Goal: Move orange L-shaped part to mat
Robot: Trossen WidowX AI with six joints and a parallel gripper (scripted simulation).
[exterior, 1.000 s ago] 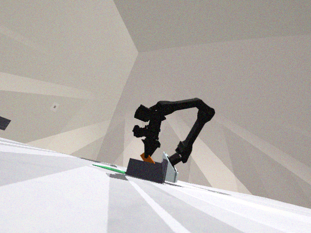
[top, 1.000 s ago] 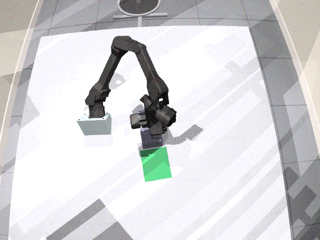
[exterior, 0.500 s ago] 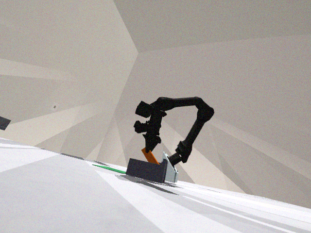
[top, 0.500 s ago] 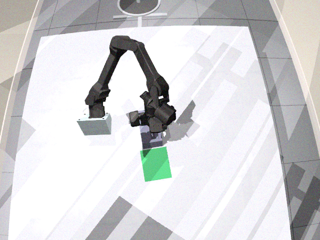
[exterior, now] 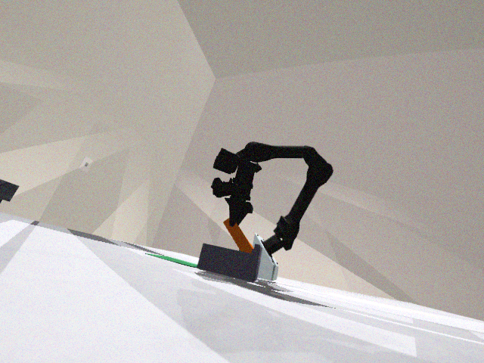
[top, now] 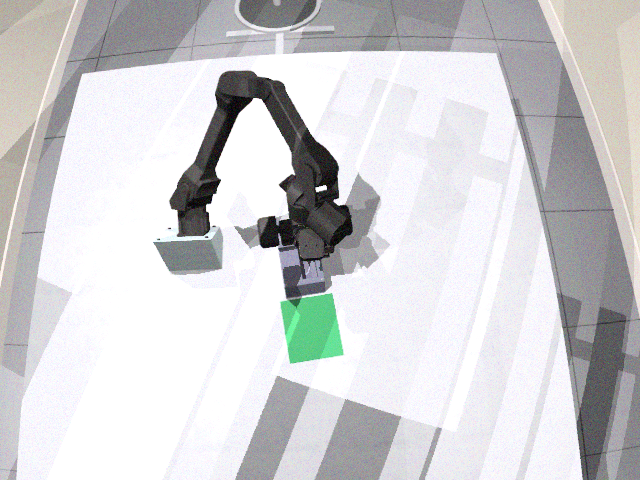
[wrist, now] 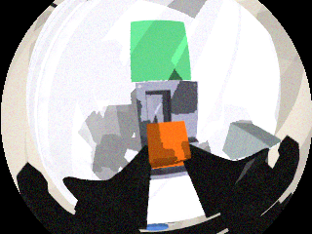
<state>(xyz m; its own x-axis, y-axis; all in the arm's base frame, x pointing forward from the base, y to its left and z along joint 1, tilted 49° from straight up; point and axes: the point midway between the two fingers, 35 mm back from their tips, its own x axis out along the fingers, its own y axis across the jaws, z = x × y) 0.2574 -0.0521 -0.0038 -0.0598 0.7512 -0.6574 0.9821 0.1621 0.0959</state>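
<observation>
The green mat lies 14 cm to the right of my gripper tip, 14 cm below it and 1 cm ahead of it. Also, from my gripper tip: orange L-shaped part 3 cm to the left, 3 cm below, 2 cm behind.
</observation>
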